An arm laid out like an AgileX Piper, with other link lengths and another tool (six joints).
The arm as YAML. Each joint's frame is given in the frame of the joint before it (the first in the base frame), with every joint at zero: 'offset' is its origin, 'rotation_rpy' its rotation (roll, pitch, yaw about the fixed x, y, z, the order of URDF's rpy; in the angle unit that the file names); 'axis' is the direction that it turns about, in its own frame. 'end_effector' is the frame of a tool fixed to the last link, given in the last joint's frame.
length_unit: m
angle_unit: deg
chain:
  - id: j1
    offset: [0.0, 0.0, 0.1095]
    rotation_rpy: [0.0, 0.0, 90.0]
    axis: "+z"
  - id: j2
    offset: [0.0, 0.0, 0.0]
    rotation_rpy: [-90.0, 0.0, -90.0]
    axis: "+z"
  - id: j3
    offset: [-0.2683, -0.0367, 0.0]
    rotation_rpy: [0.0, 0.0, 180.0]
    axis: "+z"
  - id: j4
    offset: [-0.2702, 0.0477, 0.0]
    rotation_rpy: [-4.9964, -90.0, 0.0]
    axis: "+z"
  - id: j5
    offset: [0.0, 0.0, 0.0]
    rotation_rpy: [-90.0, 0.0, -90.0]
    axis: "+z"
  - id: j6
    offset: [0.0, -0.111, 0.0]
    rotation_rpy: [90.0, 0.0, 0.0]
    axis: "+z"
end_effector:
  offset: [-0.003, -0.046, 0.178]
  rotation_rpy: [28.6, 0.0, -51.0]
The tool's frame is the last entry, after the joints.
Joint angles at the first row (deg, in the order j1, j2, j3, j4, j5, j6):
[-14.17, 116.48, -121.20, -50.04, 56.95, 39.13]
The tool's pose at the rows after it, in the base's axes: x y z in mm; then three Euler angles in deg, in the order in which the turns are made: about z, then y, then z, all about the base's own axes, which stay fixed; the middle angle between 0 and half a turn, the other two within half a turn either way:
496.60, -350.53, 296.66, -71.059, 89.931, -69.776
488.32, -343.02, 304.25, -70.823, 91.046, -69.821
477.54, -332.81, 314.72, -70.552, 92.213, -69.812
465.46, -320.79, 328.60, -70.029, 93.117, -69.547
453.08, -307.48, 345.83, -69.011, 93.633, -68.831
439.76, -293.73, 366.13, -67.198, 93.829, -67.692
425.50, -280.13, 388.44, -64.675, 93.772, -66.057
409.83, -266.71, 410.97, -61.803, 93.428, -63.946
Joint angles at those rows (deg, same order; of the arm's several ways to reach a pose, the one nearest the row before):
[-13.99, 115.50, -121.64, -48.60, 58.43, 37.92]
[-13.53, 113.99, -122.08, -46.92, 60.57, 36.43]
[-12.80, 112.00, -122.55, -45.28, 63.26, 34.87]
[-11.87, 109.56, -122.90, -43.85, 65.97, 33.42]
[-10.82, 106.65, -123.10, -42.56, 68.28, 32.10]
[-9.84, 103.24, -123.16, -41.10, 70.07, 30.97]
[-9.11, 99.41, -123.14, -39.21, 71.30, 29.78]
[-8.64, 95.06, -122.55, -36.94, 71.87, 28.52]

